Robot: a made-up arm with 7 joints. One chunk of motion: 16 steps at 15 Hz.
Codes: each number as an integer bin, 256 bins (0 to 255) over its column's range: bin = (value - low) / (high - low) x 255, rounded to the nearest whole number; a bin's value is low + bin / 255 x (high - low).
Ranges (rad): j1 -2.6..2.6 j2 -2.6..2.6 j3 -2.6..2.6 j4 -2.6..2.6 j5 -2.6..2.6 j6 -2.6..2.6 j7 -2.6..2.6
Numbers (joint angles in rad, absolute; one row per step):
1: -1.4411 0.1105 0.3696 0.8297 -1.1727 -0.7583 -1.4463
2: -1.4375 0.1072 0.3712 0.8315 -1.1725 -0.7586 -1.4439
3: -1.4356 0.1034 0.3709 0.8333 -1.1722 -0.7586 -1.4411
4: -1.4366 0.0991 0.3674 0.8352 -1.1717 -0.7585 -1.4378
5: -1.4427 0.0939 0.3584 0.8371 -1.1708 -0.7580 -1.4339
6: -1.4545 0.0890 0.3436 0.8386 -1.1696 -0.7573 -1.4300
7: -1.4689 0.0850 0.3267 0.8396 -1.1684 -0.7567 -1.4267
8: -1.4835 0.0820 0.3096 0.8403 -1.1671 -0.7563 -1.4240
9: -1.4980 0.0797 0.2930 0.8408 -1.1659 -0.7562 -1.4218
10: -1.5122 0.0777 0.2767 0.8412 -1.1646 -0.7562 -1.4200
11: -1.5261 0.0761 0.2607 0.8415 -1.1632 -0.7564 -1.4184
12: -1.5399 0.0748 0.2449 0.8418 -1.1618 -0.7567 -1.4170
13: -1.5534 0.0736 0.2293 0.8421 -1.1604 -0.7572 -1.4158
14: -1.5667 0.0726 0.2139 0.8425 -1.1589 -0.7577 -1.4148
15: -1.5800 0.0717 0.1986 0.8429 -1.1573 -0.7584 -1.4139
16: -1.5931 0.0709 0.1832 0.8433 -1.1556 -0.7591 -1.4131
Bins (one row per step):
1: 57 133 146 168 70 90 57
2: 57 133 146 168 70 90 57
3: 57 133 146 168 70 90 57
4: 57 132 146 168 70 90 57
5: 57 132 145 169 70 90 57
6: 56 132 144 169 70 90 57
7: 55 132 144 169 70 90 58
8: 55 132 143 169 70 90 58
9: 54 131 142 169 70 90 58
10: 53 131 141 169 70 90 58
11: 53 131 140 169 70 90 58
12: 52 131 140 169 71 90 58
13: 51 131 139 169 71 90 58
14: 51 131 138 169 71 90 58
15: 50 131 137 169 71 90 58
16: 49 131 136 169 71 90 58

